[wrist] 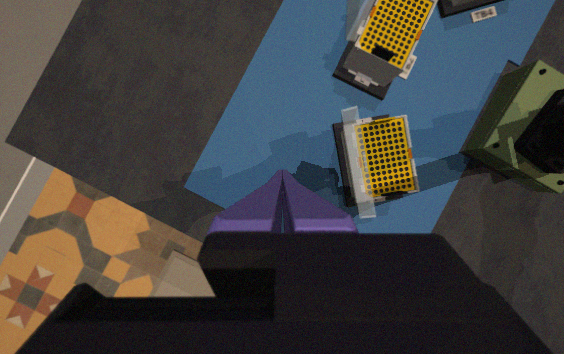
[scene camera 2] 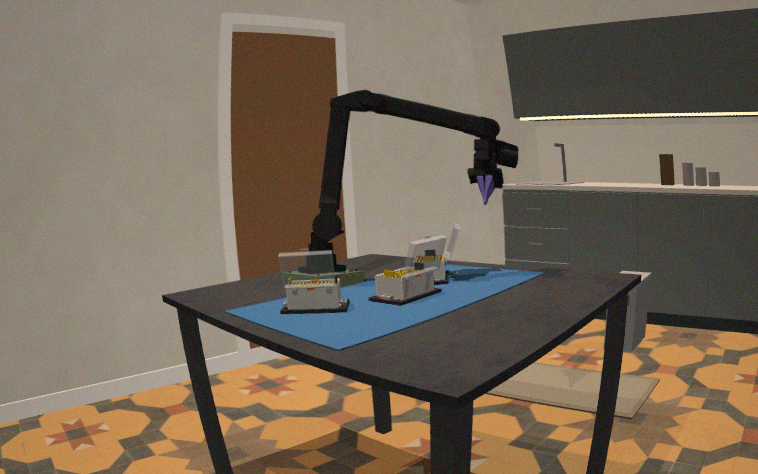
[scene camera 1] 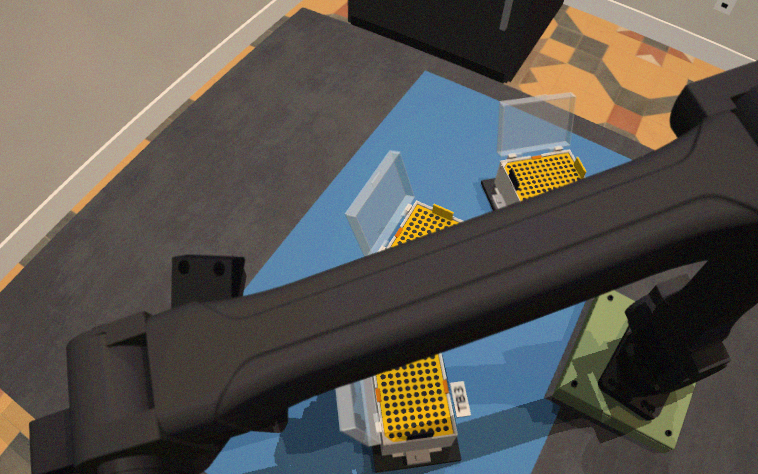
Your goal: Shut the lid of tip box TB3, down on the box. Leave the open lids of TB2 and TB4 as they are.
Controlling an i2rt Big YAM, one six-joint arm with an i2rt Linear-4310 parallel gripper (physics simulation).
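Frame: origin at the arm's base, x ahead, y left, z up, level; metres.
Seen in the pictures: gripper, between the fingertips: (wrist: 282, 177) (scene camera 2: 485, 203); arm's base, origin of its link: (wrist: 553, 132) (scene camera 1: 642, 367).
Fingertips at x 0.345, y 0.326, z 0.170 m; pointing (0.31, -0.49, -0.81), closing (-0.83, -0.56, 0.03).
Observation:
Offsets run from my fingertips to a thing's top centre. "spot": to the spot under its first point. Level surfaces: height alone.
TB3's box @[dx -0.119, dy -0.116, dz -0.129 m] (scene camera 1: 416, 402) (wrist: 390, 155), with a yellow tip rack, stands on the blue mat; its label @[spot: dx -0.167, dy -0.162, dz -0.201 m] (scene camera 1: 460, 399) shows. TB3's clear lid @[spot: dx -0.100, dy -0.030, dz -0.057 m] (scene camera 1: 354, 416) (wrist: 367, 208) stands open and steep on the side away from the robot base; the arm covers part of it in scene camera 1. My purple gripper (scene camera 2: 485, 201) (wrist: 282, 177) is shut and empty, high above the table on the lid side of TB3; the arm hides it in scene camera 1. TB2's box @[dx -0.015, dy -0.295, dz -0.129 m] (scene camera 1: 427, 220) (wrist: 395, 30) has its lid @[spot: dx +0.058, dy -0.295, dz -0.102 m] (scene camera 1: 382, 198) open. TB4's box (scene camera 1: 545, 173) (scene camera 2: 313, 296) has its lid (scene camera 1: 536, 124) (scene camera 2: 304, 261) open.
The robot's green base plate (scene camera 1: 606, 313) (wrist: 505, 115) lies to the right of TB3 in scene camera 1 and the wrist view. The blue mat @[dz -0.203 m] (scene camera 1: 329, 229) (scene camera 2: 346, 329) lies on the dark table @[dz -0.206 m] (scene camera 1: 223, 167) (scene camera 2: 503, 335). The forearm (scene camera 1: 391, 296) crosses over the boxes.

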